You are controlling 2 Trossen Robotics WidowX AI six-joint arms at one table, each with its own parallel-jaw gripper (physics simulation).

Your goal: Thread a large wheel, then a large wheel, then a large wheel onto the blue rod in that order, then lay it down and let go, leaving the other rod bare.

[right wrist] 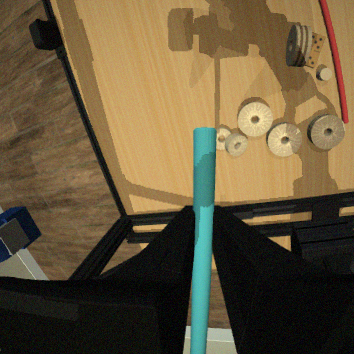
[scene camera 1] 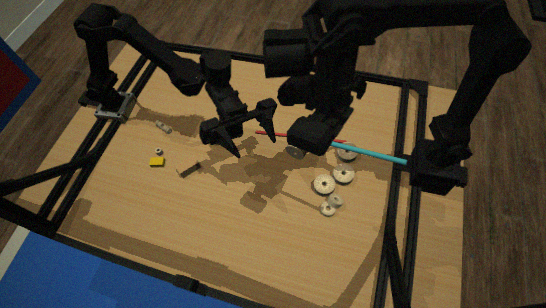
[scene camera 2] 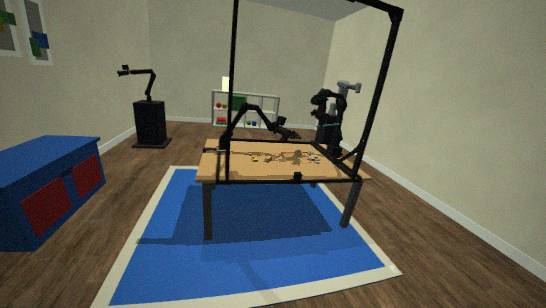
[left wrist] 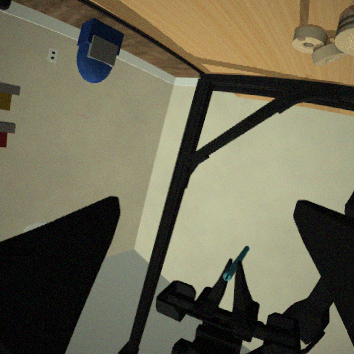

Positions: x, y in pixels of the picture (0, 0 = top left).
Labels:
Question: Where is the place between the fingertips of my left gripper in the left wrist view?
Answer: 207, 206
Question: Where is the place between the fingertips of my right gripper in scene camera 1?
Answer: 325, 145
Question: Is my left gripper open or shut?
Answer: Open.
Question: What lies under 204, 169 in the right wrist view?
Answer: A blue rod.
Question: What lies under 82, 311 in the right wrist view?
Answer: My right gripper.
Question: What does my right gripper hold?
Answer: A blue rod.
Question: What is my left gripper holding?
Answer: Nothing.

